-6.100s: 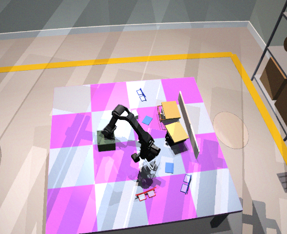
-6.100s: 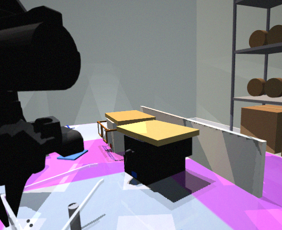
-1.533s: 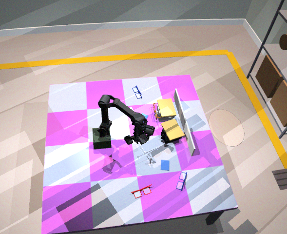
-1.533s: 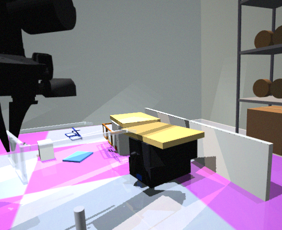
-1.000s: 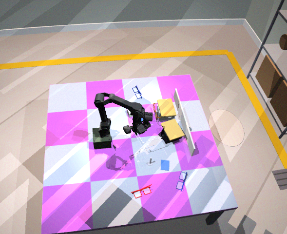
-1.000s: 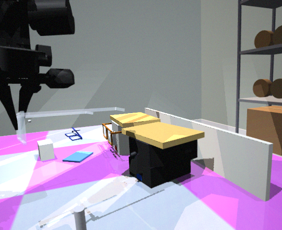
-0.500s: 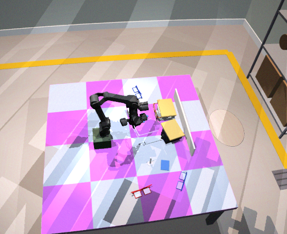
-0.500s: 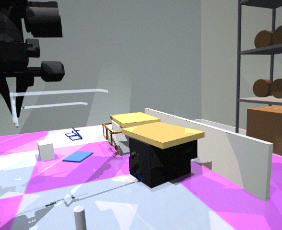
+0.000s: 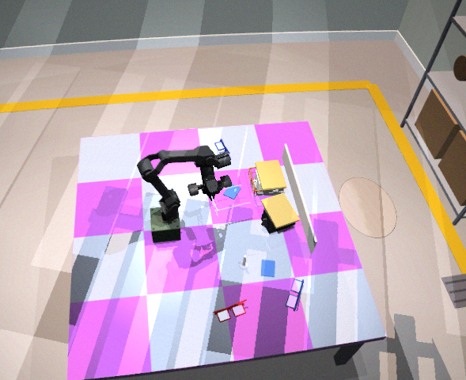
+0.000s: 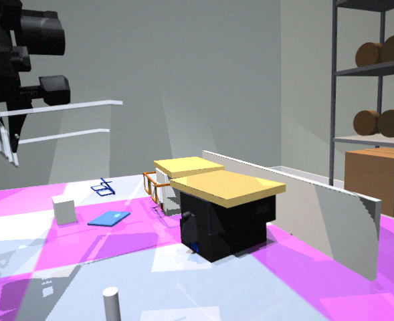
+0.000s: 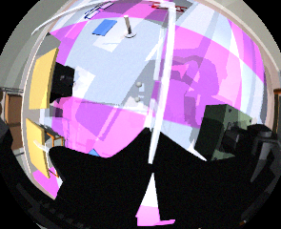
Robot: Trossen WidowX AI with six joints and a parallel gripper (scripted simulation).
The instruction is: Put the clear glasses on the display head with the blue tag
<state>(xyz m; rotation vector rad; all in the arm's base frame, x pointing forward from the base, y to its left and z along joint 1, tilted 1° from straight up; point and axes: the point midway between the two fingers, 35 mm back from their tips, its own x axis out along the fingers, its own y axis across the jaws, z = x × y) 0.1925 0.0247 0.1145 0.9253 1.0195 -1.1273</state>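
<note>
The black display head is 290 mm ahead of my gripper tip, 130 mm below it and 20 mm to the right of it. The rest, counted from my gripper tip: grey peg 230 mm to the right, 160 mm below, 130 mm ahead; white cube 230 mm to the left, 160 mm below, 20 mm ahead; white display head 280 mm ahead, 200 mm to the left, 130 mm below.
</note>
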